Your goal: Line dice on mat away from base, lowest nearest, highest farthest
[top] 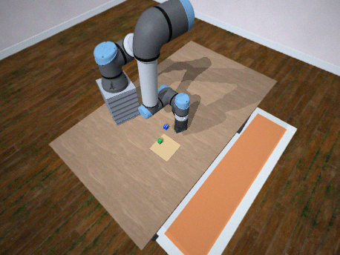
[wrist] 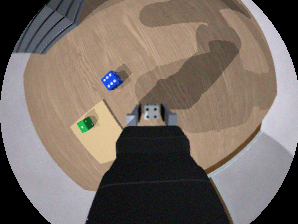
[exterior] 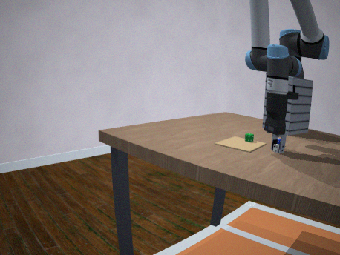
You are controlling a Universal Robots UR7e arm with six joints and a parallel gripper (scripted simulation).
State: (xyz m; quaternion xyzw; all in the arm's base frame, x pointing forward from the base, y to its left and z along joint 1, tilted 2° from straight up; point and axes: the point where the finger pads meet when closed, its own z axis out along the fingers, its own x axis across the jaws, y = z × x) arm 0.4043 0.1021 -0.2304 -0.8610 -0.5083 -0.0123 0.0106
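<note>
The white die is 10 mm below my hand. Also, from my hand: tan mat (140 mm to the right, 20 mm below); then green die (140 mm to the right, 40 mm behind); then blue die (80 mm behind, 30 mm to the right, 10 mm below).
</note>
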